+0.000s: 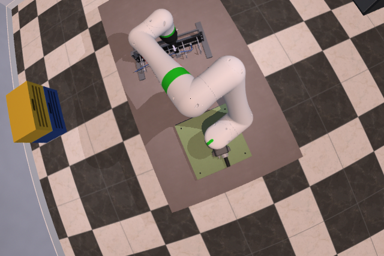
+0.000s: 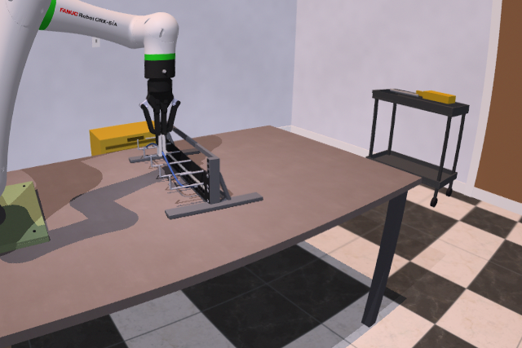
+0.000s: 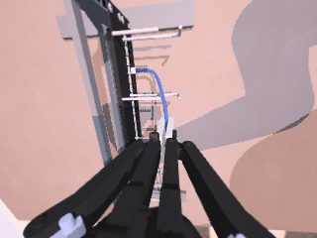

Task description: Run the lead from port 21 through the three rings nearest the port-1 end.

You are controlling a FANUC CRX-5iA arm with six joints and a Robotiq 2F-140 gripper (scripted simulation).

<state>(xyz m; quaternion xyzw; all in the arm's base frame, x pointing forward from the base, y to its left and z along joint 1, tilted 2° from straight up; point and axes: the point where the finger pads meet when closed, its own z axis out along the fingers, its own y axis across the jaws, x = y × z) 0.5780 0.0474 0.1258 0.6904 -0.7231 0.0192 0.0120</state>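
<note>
Now: the black patch-panel rack 10 cm ahead of my hand, 8 cm below it and 5 cm to the left of it.
</note>
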